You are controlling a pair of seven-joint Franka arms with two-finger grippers.
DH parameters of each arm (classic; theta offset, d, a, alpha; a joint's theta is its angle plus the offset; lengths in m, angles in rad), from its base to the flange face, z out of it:
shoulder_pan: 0 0.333 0 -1.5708
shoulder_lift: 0 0 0 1.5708
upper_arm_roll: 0 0.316 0.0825 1.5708
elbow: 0 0 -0.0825 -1.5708
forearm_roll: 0 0.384 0 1.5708
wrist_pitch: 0 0 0.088 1.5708
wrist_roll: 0 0.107 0 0
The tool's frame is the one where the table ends.
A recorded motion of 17 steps. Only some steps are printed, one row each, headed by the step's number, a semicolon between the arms.
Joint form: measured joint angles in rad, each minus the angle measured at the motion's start. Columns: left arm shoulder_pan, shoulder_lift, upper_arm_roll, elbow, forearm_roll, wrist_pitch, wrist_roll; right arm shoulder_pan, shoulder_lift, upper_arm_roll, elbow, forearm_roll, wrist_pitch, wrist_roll.
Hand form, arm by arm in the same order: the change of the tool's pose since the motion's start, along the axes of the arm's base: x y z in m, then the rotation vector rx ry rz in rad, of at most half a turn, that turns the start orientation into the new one. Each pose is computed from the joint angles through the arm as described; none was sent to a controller.
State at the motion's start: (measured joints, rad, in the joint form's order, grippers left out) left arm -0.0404 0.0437 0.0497 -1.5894 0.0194 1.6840 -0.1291; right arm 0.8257 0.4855 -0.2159 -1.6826 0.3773 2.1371 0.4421
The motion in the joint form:
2: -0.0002 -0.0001 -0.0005 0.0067 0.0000 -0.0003 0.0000; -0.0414 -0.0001 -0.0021 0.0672 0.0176 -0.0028 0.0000
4: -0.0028 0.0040 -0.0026 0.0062 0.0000 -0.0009 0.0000; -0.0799 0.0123 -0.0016 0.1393 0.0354 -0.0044 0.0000
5: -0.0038 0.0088 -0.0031 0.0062 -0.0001 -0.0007 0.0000; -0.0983 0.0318 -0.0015 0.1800 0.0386 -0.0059 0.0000
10: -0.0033 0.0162 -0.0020 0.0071 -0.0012 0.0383 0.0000; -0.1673 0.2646 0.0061 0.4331 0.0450 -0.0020 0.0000
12: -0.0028 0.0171 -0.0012 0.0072 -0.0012 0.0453 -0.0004; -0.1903 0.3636 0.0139 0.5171 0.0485 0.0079 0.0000
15: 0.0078 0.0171 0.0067 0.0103 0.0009 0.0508 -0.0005; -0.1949 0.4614 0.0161 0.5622 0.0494 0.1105 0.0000
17: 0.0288 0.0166 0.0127 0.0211 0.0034 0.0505 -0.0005; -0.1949 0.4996 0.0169 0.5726 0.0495 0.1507 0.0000
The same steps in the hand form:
2: 0.0002 -0.0004 0.0033 0.0000 -0.0065 -0.0007; 0.0280 -0.0114 0.0309 0.0495 -0.0451 -0.0451
4: 0.0013 -0.0031 0.0006 0.0001 -0.0013 -0.0054; 0.0534 -0.0212 0.0565 0.0931 -0.0871 -0.0836
5: 0.0026 -0.0041 -0.0022 0.0002 0.0033 -0.0069; 0.0664 -0.0256 0.0623 0.1032 -0.1047 -0.0983
10: 0.0085 -0.0034 -0.0024 -0.0004 -0.0292 -0.0060; 0.1272 -0.0250 0.0145 0.0893 -0.1440 -0.1305
12: 0.0095 -0.0027 -0.0022 -0.0003 -0.0354 -0.0045; 0.1438 -0.0249 -0.0202 0.0794 -0.1433 -0.1389
15: 0.0100 0.0082 -0.0001 0.0028 -0.0440 0.0138; 0.1563 -0.0222 -0.0644 0.0788 -0.1979 -0.1561
17: 0.0096 0.0242 0.0054 0.0065 -0.0549 0.0405; 0.1585 -0.0218 -0.0852 0.0746 -0.2136 -0.1614

